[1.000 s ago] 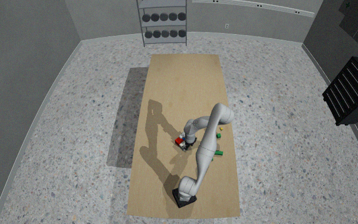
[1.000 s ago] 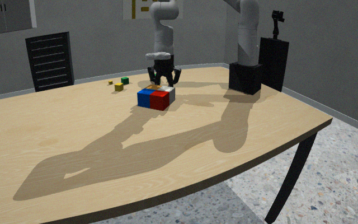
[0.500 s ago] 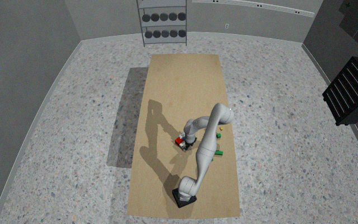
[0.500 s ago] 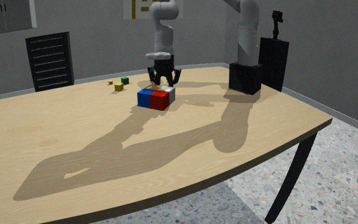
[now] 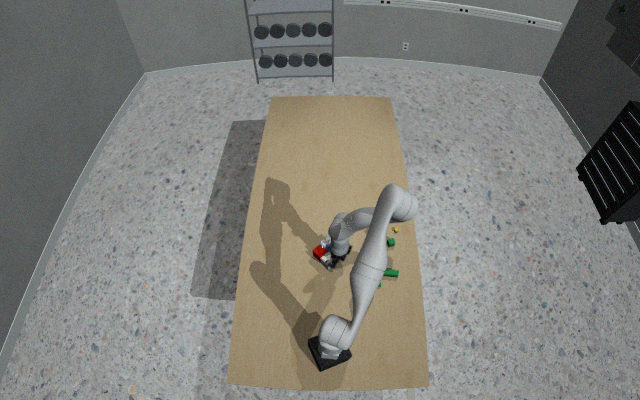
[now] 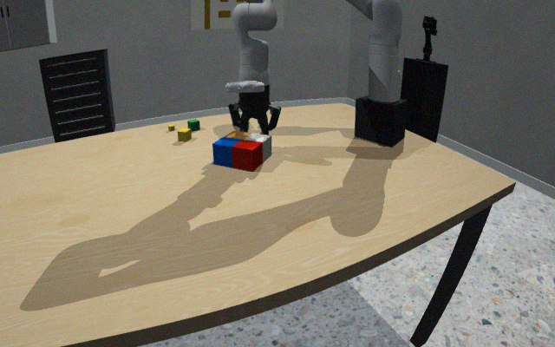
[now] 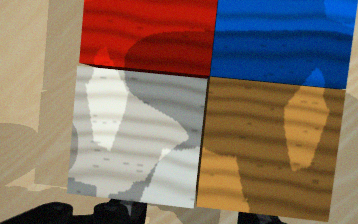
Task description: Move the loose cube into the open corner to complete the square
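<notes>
My hand is 5 cm to the right of the white cube and 1 cm above it. Round my hand: blue cube (8 cm ahead, 5 cm to the left, 1 cm below); long green block (23 cm to the right, 2 cm below, 2 cm behind); red cube (8 cm to the left, 4 cm ahead, 1 cm below).
</notes>
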